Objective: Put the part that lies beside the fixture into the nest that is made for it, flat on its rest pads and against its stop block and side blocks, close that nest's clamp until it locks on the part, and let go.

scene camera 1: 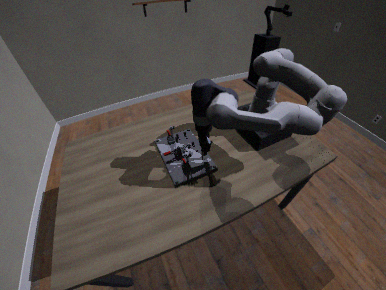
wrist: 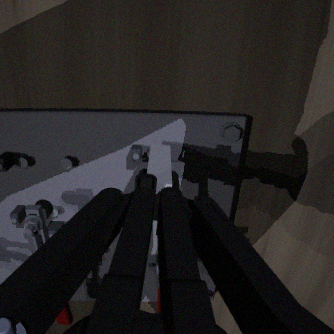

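Observation:
The pale grey part (scene camera 1: 198,161) (wrist: 160,159) is on the fixture plate (wrist: 210,129), in the nest near the plate's end. My gripper (scene camera 1: 205,154) (wrist: 158,159) points down over the part with its fingers together. Pale surface shows beyond the fingertips and through the narrow slit between the fingers. Whether the tips touch the part cannot be told. The fingers and dark shadow hide most of the part, its rest pads and its blocks. The red handle (scene camera 1: 184,160) (wrist: 159,300) of that nest's clamp is partly hidden behind the fingers in the wrist view; whether the clamp is locked cannot be told.
Other clamps with red handles (scene camera 1: 167,153) (scene camera 1: 169,133) stand on the fixture. Another red handle (wrist: 64,316) shows at the wrist view's lower left. A corner bolt (wrist: 232,131) and small blocks stand on the plate. The fixture lies on the wooden table (scene camera 1: 120,220).

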